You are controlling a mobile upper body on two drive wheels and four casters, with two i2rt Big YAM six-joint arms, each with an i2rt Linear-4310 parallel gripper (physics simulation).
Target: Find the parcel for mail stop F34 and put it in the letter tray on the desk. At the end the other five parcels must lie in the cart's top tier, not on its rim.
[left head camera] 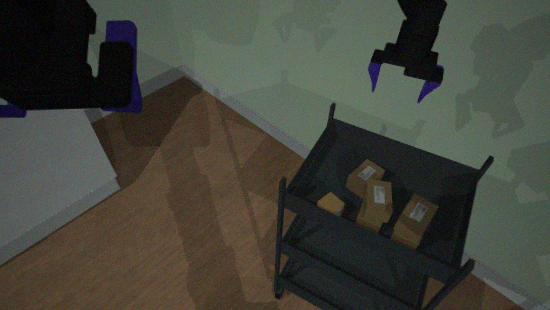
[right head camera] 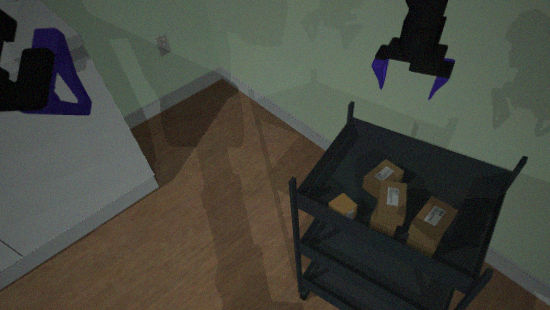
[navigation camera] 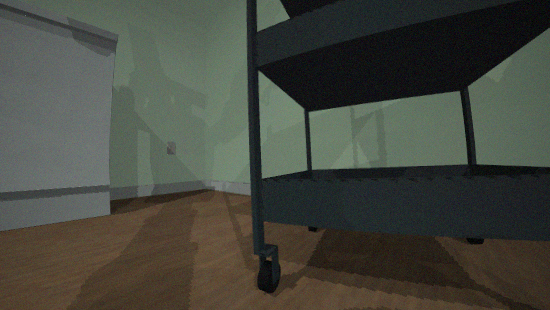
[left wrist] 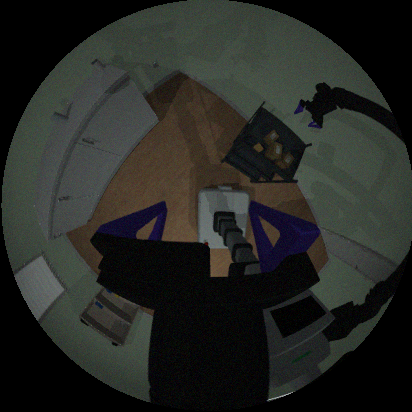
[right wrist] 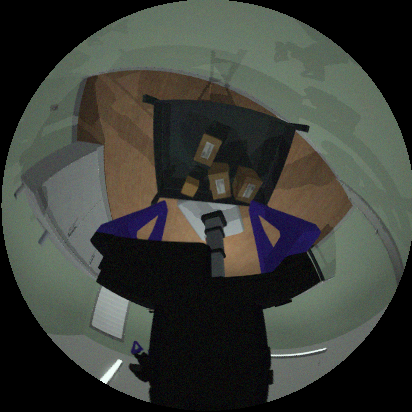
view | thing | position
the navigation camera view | dark tiered cart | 322,62
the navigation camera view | grey cabinet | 64,68
